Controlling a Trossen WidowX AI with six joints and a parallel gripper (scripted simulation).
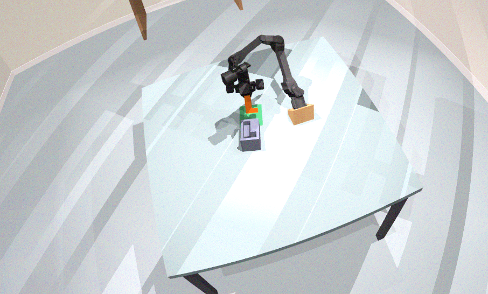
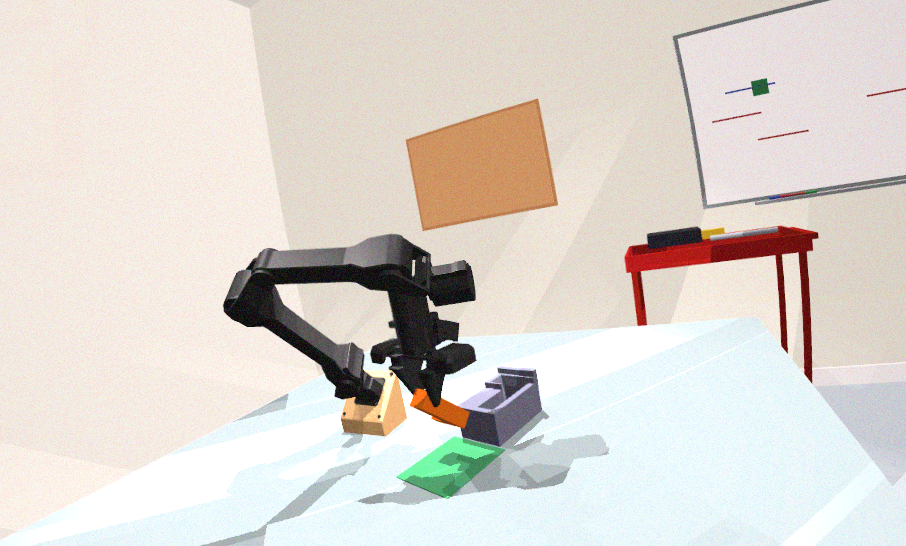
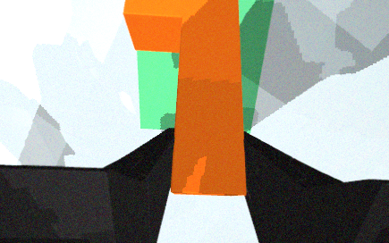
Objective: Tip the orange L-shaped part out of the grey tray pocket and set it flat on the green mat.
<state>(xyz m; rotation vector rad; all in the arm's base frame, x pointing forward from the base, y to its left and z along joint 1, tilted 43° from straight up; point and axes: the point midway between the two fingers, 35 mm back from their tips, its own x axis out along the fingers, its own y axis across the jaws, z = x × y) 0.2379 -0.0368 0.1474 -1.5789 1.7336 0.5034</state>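
Right now the green mat is 14 cm below my gripper tip and 2 cm to the left of it. Round my gripper tip: orange L-shaped part (4 cm to the left, 3 cm below, 1 cm behind).
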